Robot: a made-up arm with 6 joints.
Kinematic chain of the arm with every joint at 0, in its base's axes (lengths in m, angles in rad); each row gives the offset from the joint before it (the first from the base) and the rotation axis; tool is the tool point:
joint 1: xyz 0 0 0.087 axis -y
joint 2: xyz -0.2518 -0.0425 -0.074 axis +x
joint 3: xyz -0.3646 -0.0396 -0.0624 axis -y
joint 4: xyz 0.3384 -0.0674 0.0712 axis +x
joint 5: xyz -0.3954 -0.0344 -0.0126 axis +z
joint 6: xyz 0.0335 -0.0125 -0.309 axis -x
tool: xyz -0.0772 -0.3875 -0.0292
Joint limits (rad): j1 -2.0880..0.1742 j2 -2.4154..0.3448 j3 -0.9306..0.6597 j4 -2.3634..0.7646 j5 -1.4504..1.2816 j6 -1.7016..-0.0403
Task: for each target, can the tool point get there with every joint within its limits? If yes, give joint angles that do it. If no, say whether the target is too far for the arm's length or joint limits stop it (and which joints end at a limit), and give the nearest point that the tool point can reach.
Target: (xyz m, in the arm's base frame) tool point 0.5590 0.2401 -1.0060
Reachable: no: joint limits stop it (at a limit: joint 1, joint 2, joint 3, joint 5) | nearest point -0.1045 0.0481 -0.5822 | short by 0.810 m
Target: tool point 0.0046 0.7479 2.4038
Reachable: no: too far | nearest point 0.0025 0.4066 1.3311 | short by 1.126 m
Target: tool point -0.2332 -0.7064 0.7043
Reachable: yes | joints -0.5555 -0.2549 -0.5602 -1.8704 -0.2145 -1.4011
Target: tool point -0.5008 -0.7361 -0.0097
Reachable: yes | joints -0.0870 -1.3036 0.2734 0.3073 0.2813 -1.0316
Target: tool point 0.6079 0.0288 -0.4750
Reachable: no: joint limits stop it (at a limit: joint 1, joint 3, joint 5) | nearest point 0.5169 0.0073 -0.0970 | short by 0.389 m
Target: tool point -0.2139 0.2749 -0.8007
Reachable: no: joint limits stop it (at a limit: joint 1, joint 2) | nearest point -0.2870 0.1977 -0.6767 | short by 0.163 m
